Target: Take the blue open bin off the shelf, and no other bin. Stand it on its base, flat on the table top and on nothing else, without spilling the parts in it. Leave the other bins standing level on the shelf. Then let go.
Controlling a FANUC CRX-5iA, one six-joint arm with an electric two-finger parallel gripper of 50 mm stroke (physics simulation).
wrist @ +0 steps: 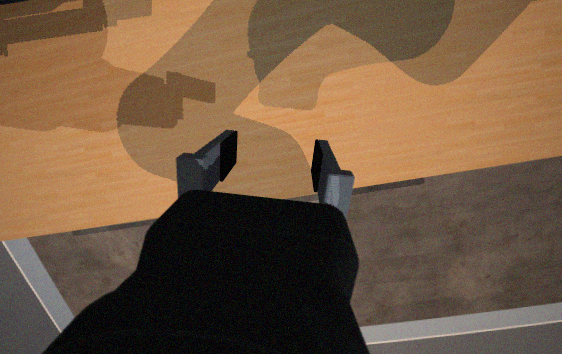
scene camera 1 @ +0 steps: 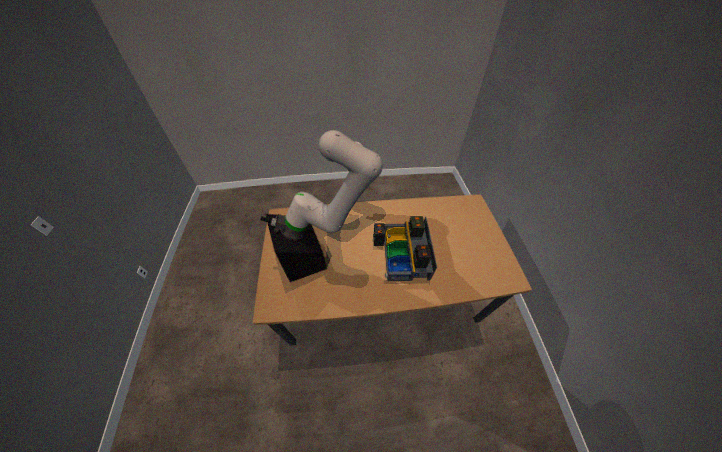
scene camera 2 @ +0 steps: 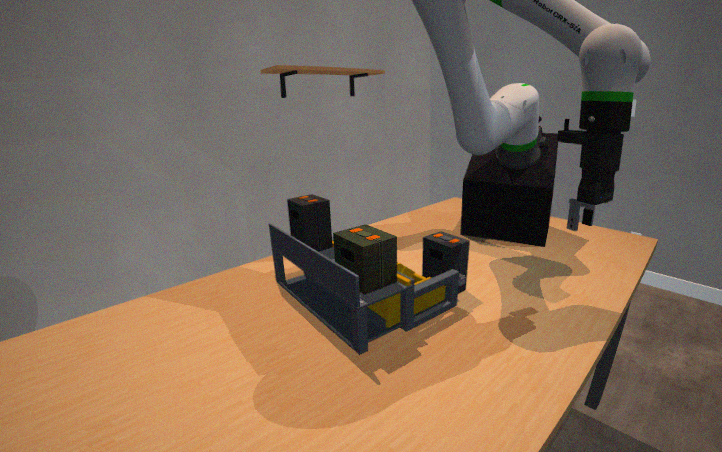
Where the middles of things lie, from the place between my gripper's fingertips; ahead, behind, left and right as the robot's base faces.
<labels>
My gripper is now 24 cm to the left of the dark case (scene camera 2: 442, 252), 16 cm short of it and 12 cm above it. Round my hand: yellow bin (scene camera 2: 389, 309) (29 cm ahead, 24 cm to the right, 14 cm below).
</labels>
